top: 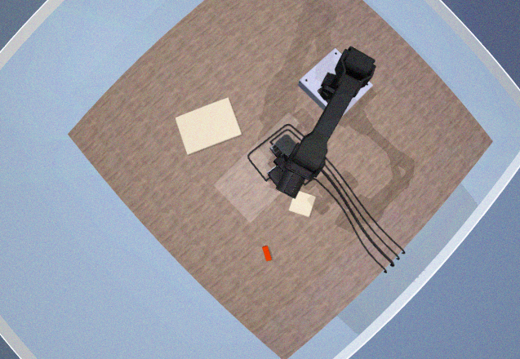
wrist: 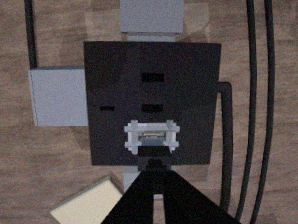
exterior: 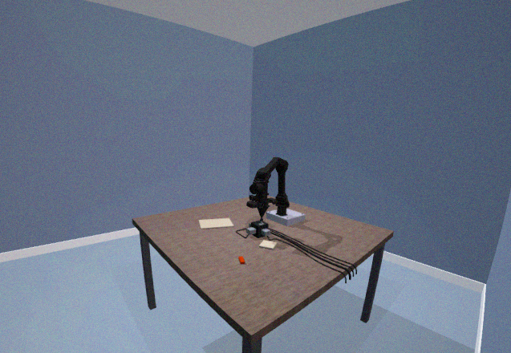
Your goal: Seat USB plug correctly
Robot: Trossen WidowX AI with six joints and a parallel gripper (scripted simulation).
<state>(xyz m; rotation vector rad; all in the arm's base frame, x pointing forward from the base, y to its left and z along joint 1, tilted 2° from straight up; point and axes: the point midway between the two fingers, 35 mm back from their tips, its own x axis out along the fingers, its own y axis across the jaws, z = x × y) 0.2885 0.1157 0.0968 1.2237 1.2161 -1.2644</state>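
Right now my gripper tip is 50 mm above the grey-framed USB socket. From my gripper tip the other things lie so: cream pad (50 mm ahead, 130 mm to the left, 120 mm below); then cream sheet (130 mm ahead, 320 mm to the right, 120 mm below); then orange block (270 mm ahead, 190 mm to the left, 120 mm below).
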